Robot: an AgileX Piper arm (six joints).
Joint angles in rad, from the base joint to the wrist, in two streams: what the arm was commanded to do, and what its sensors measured. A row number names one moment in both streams.
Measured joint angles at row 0:
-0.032 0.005 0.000 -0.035 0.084 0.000
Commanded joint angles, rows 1 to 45:
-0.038 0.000 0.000 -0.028 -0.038 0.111
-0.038 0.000 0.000 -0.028 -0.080 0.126
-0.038 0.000 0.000 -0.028 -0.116 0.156
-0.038 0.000 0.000 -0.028 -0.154 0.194
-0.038 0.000 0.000 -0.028 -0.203 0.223
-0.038 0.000 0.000 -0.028 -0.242 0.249
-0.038 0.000 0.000 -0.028 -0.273 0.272
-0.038 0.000 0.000 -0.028 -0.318 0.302
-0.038 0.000 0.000 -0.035 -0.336 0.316
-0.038 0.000 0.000 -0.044 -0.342 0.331
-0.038 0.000 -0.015 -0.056 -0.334 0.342
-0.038 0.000 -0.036 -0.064 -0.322 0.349
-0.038 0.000 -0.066 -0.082 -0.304 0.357
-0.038 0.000 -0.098 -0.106 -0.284 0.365
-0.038 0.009 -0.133 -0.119 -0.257 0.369
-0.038 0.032 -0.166 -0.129 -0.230 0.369
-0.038 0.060 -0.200 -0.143 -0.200 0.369
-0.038 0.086 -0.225 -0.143 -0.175 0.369
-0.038 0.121 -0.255 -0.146 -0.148 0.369
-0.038 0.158 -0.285 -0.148 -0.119 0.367
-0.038 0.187 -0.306 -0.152 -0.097 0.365
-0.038 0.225 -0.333 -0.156 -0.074 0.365
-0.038 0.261 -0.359 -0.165 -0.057 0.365
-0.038 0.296 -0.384 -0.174 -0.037 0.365
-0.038 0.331 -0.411 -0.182 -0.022 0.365
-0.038 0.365 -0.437 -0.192 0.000 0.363
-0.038 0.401 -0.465 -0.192 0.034 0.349
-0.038 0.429 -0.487 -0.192 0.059 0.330
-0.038 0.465 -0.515 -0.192 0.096 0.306
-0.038 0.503 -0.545 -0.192 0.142 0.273
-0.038 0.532 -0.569 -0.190 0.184 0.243
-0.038 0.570 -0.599 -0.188 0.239 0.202
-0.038 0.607 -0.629 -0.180 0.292 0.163
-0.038 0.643 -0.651 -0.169 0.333 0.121
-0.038 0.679 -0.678 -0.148 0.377 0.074
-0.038 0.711 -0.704 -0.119 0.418 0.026
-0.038 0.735 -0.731 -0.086 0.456 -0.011
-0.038 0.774 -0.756 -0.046 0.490 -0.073
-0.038 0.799 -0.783 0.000 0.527 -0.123
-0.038 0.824 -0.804 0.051 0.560 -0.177
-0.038 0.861 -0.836 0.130 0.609 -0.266
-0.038 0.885 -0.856 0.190 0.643 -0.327
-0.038 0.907 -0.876 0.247 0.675 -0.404
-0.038 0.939 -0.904 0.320 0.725 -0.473
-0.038 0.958 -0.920 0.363 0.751 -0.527
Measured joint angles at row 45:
-0.034 0.882 -0.846 0.169 0.628 -0.289
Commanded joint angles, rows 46 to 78:
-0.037 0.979 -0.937 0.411 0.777 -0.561
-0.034 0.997 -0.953 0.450 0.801 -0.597
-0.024 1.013 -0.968 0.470 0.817 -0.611
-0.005 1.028 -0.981 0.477 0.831 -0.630
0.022 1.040 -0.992 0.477 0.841 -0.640
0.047 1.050 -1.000 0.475 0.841 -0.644
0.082 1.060 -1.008 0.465 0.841 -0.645
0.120 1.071 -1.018 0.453 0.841 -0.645
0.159 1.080 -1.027 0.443 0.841 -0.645
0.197 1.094 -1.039 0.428 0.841 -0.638
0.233 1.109 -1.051 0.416 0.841 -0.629
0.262 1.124 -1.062 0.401 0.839 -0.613
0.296 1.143 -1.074 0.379 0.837 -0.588
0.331 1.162 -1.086 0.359 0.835 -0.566
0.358 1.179 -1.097 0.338 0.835 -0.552
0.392 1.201 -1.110 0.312 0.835 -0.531
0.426 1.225 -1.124 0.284 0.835 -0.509
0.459 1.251 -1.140 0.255 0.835 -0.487
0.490 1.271 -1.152 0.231 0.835 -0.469
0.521 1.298 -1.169 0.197 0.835 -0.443
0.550 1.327 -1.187 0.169 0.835 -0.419
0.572 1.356 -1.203 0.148 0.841 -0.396
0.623 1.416 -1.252 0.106 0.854 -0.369
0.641 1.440 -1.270 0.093 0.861 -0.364
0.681 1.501 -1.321 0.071 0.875 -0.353
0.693 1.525 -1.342 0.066 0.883 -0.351
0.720 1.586 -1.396 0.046 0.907 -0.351
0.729 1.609 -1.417 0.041 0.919 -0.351
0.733 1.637 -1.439 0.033 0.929 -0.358
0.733 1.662 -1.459 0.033 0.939 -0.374
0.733 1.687 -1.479 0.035 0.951 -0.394
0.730 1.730 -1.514 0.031 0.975 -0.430
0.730 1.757 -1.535 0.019 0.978 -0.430
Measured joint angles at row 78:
0.730 1.687 -1.469 0.052 0.940 -0.388
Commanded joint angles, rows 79 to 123:
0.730 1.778 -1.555 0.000 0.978 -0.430
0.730 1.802 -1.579 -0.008 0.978 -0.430
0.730 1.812 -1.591 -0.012 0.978 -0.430
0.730 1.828 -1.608 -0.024 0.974 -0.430
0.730 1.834 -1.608 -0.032 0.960 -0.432
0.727 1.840 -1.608 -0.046 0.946 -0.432
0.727 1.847 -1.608 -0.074 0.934 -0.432
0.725 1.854 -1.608 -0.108 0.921 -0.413
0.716 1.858 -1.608 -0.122 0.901 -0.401
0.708 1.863 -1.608 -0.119 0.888 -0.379
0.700 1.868 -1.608 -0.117 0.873 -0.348
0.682 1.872 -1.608 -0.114 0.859 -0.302
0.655 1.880 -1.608 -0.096 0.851 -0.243
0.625 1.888 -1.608 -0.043 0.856 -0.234
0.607 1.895 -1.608 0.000 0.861 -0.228
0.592 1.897 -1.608 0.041 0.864 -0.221
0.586 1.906 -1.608 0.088 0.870 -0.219
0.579 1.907 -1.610 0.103 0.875 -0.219
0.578 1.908 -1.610 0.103 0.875 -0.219
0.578 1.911 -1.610 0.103 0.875 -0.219
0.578 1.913 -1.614 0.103 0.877 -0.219
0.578 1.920 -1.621 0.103 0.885 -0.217
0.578 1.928 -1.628 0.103 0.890 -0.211
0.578 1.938 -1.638 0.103 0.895 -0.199
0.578 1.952 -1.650 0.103 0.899 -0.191
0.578 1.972 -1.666 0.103 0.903 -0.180
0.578 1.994 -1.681 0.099 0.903 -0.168
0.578 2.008 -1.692 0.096 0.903 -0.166
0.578 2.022 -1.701 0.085 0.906 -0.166
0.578 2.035 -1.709 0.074 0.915 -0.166
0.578 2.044 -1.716 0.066 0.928 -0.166
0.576 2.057 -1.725 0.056 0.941 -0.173
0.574 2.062 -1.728 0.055 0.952 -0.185
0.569 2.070 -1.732 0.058 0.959 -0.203
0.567 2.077 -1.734 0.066 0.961 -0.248
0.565 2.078 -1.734 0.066 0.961 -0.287
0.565 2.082 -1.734 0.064 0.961 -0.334
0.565 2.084 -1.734 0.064 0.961 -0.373
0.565 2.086 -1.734 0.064 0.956 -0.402
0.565 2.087 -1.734 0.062 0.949 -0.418
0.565 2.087 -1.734 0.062 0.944 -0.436
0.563 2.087 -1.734 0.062 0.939 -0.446
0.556 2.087 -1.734 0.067 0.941 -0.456
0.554 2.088 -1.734 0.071 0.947 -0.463
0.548 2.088 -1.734 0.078 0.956 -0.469
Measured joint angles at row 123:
0.569 2.088 -1.725 0.073 0.946 -0.422
